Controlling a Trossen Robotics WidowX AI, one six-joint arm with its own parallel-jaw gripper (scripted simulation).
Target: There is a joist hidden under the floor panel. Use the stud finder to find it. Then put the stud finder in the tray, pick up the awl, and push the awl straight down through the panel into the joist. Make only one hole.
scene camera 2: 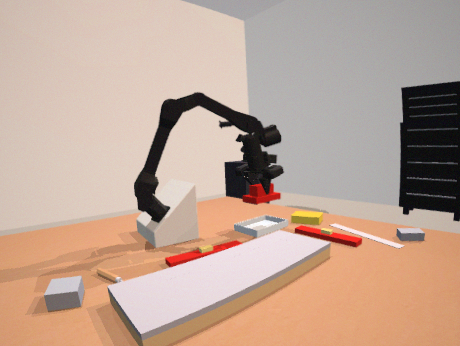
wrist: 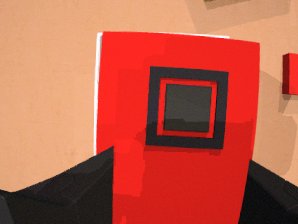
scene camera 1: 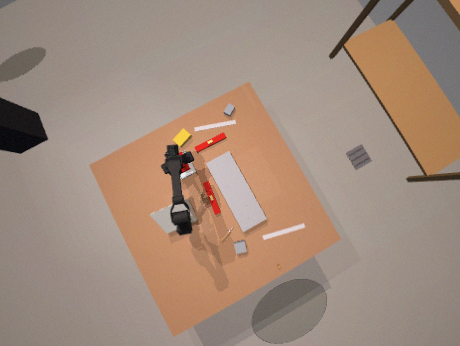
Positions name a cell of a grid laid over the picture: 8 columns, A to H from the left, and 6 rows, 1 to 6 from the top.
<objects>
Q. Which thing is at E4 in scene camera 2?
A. My gripper.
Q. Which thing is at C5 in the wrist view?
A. My gripper.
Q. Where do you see a grey block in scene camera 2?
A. B6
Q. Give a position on a red stud finder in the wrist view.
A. E5
</objects>
